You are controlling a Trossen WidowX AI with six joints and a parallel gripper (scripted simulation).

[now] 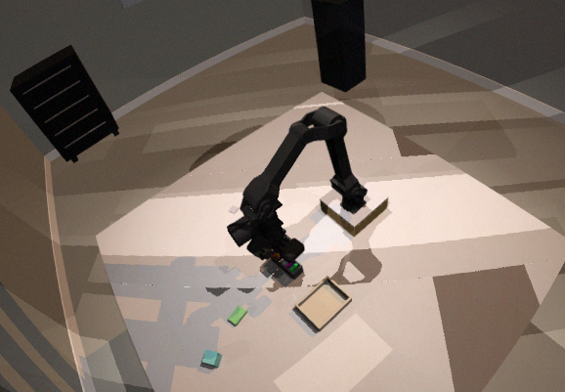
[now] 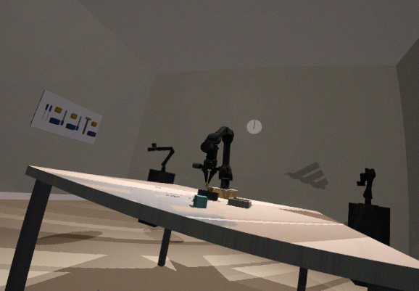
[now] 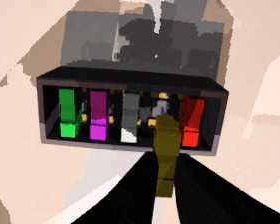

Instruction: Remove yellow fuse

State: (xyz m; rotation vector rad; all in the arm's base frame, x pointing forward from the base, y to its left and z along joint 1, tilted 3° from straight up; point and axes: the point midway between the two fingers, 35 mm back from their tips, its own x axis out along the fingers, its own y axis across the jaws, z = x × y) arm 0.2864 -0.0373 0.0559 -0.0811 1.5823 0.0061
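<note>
My gripper tip is 20 mm to the left of the red fuse and 50 mm above it. The rest, counted from my gripper tip: green fuse (50 mm to the left, 50 mm below); then yellow fuse (10 mm below); then magenta fuse (30 mm to the left, 50 mm below).
</note>
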